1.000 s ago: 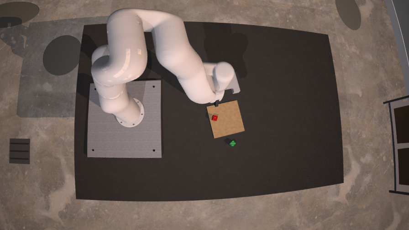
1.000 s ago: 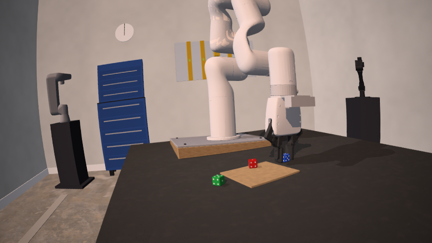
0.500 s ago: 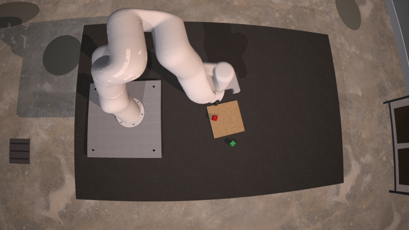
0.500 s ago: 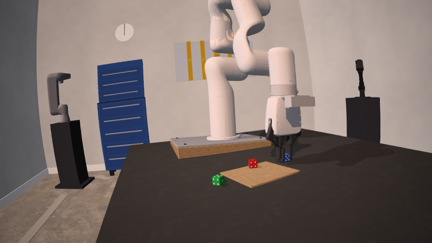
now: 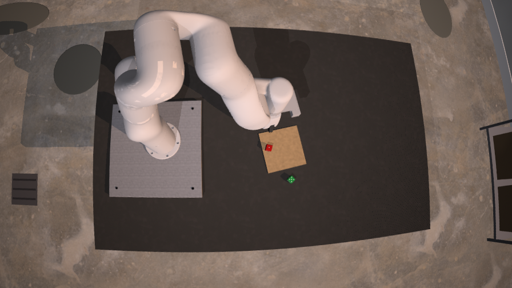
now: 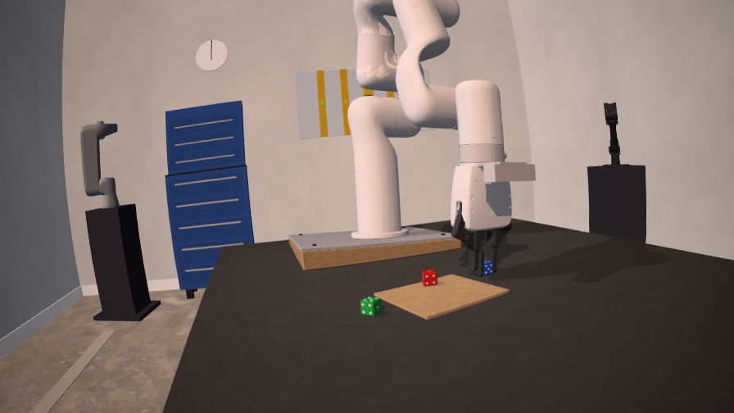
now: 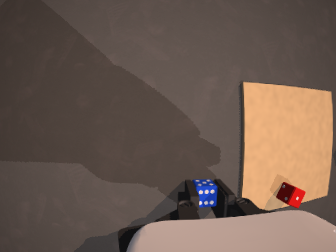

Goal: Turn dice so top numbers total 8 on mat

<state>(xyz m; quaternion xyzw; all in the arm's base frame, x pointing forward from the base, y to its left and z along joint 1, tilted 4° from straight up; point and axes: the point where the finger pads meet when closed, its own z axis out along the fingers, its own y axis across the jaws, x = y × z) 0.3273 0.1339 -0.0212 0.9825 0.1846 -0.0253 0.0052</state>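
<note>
The red die lies 10 cm to the right of my hand, 3 cm ahead of it and 1 cm below it. Round my hand: tan mat 9 cm to the right, 8 cm ahead, 2 cm below; green die 19 cm to the right, 12 cm ahead, 1 cm below; blue die 1 cm below.
</note>
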